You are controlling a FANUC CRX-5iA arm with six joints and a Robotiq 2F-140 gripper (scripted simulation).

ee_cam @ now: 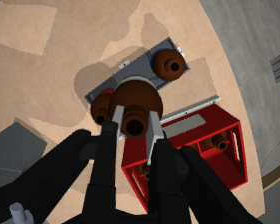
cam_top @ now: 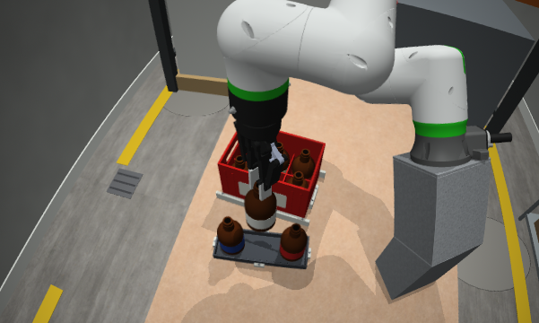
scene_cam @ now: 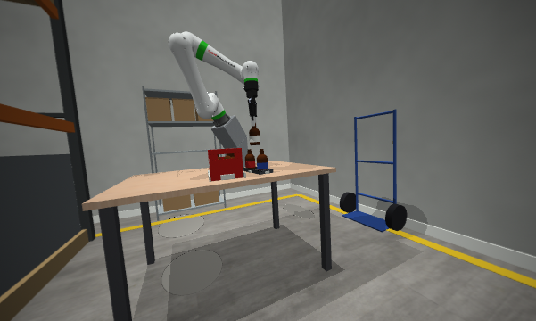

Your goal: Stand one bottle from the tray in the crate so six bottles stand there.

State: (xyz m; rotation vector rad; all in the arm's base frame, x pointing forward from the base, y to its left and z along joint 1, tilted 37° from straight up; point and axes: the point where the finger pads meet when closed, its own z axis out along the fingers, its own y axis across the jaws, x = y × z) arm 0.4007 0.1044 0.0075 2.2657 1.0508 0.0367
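My gripper is now 90 mm above the white-banded bottle. Also, from my hand: red-labelled bottle: 90 mm behind, 270 mm below; tray: 340 mm below; crate: 230 mm to the right, 270 mm below.
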